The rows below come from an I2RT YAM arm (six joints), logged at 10 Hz.
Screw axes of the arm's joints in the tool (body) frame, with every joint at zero. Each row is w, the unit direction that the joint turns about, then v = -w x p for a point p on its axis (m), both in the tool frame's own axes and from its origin. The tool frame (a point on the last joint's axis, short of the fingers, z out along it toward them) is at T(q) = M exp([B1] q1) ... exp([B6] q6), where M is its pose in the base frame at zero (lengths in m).
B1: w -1 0 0 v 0 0.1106 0
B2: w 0 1 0 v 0.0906 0 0.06
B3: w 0 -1 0 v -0.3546 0 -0.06
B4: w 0 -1 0 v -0.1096 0 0
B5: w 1 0 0 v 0 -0.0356 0
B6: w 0 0 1 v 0 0 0
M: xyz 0.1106 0 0.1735 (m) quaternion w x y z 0.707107 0 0.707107 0
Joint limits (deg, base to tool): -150..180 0..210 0..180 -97..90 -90..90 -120..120
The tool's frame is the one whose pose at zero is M.
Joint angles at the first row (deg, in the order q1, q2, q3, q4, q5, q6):
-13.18 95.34 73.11 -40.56 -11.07 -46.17
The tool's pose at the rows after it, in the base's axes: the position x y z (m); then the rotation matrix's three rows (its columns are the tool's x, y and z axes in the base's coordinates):
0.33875, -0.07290, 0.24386; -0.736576, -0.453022, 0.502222; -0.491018, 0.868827, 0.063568; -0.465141, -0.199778, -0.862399
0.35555, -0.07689, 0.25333; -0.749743, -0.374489, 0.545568; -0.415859, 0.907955, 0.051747; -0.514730, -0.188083, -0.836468
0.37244, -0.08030, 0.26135; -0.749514, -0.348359, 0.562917; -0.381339, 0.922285, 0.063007; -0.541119, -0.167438, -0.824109
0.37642, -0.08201, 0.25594; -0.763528, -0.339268, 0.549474; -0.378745, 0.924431, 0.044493; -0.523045, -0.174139, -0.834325
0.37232, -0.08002, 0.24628; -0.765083, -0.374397, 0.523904; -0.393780, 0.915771, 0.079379; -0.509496, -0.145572, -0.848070
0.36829, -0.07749, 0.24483; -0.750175, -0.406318, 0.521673; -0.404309, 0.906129, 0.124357; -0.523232, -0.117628, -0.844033
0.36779, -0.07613, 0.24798; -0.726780, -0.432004, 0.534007; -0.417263, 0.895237, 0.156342; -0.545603, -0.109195, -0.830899
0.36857, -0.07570, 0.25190; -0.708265, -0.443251, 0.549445; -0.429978, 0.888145, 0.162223; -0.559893, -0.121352, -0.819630
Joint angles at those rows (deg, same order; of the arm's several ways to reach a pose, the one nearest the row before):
-13.18 95.30 73.11 -38.99 -10.16 -41.02
-13.18 97.76 77.37 -37.77 -10.07 -35.80
-13.18 100.97 82.69 -38.79 -10.94 -33.52
-13.18 102.24 83.19 -38.78 -9.71 -33.42
-13.18 102.20 81.37 -39.05 -11.35 -34.68
-13.18 101.48 80.20 -39.12 -13.89 -35.57
-13.18 101.06 80.22 -38.92 -15.90 -36.50
-13.14 100.77 80.51 -38.45 -16.43 -37.19

